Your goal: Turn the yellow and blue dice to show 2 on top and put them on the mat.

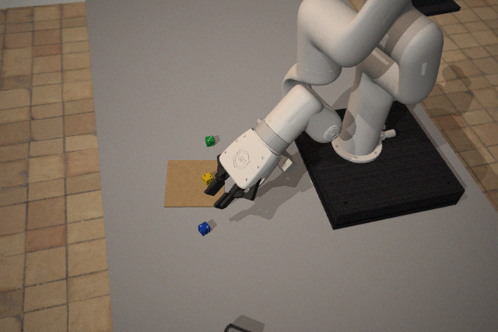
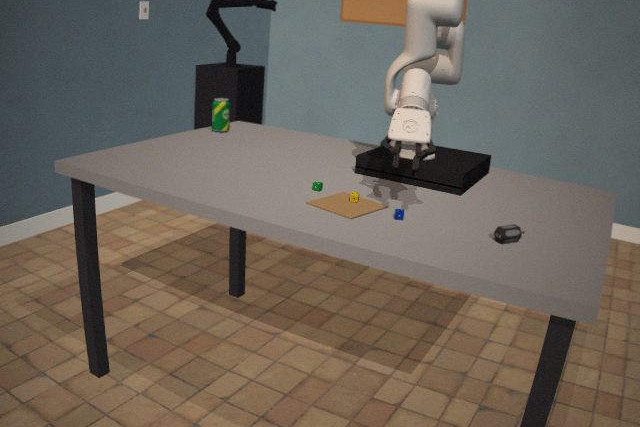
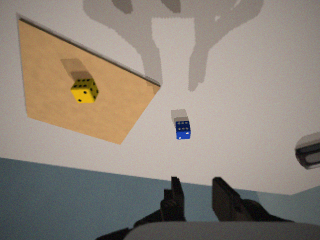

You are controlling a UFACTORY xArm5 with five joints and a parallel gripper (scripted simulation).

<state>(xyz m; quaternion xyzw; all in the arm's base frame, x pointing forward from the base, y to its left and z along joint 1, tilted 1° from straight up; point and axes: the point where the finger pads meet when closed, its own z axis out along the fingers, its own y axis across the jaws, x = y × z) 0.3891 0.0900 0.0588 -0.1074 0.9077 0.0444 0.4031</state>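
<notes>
Now: hand 110 mm above the blue die, 40 mm short of it and 10 mm to the right of it. Also, from my hand: green die (240 mm to the right, 110 mm below, 50 mm behind); then mat (130 mm to the right, 120 mm below, 20 mm ahead); then yellow die (120 mm to the right, 100 mm below, 10 mm behind).
</notes>
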